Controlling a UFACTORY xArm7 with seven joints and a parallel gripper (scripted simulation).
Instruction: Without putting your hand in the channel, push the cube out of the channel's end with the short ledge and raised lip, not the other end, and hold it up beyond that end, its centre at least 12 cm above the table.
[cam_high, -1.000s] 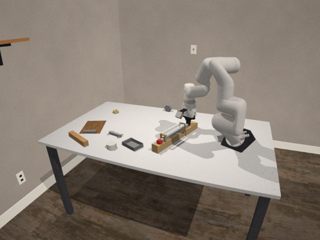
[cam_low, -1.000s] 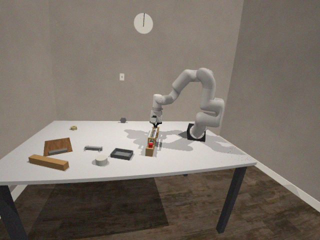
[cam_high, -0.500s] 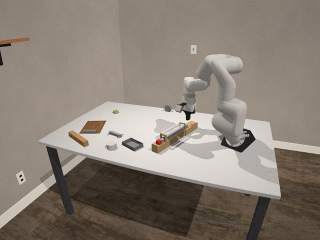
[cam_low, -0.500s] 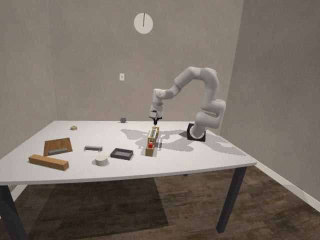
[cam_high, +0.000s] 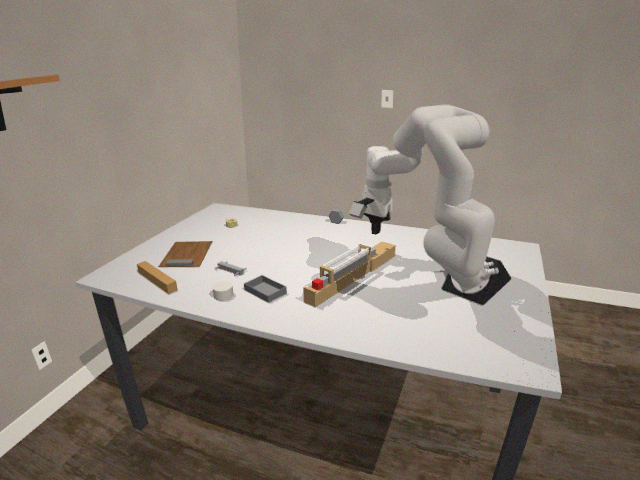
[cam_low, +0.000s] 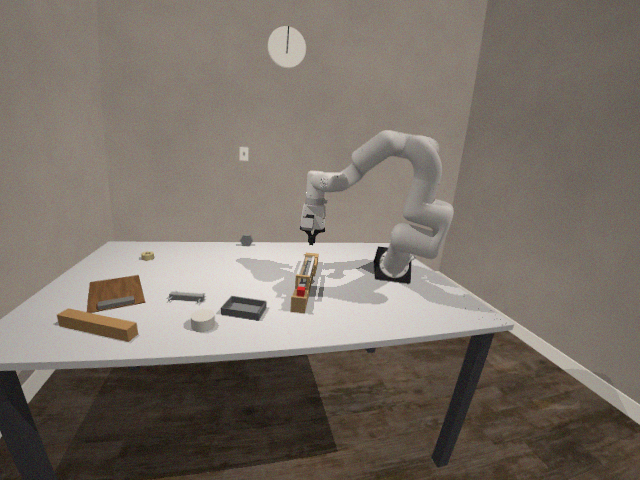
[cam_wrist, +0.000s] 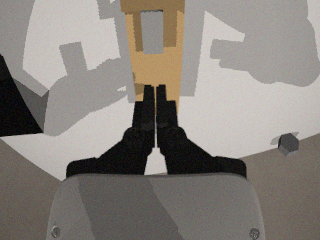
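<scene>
Now: the red cube 31 cm to the left of my hand, 9 cm ahead of it and 8 cm below it. Round my hand: hexagonal object: 32 cm to the right, 28 cm ahead, 11 cm below; dark tray: 33 cm to the left, 27 cm ahead, 13 cm below; wooden channel: 17 cm to the left, 8 cm below, 5 cm ahead.
</scene>
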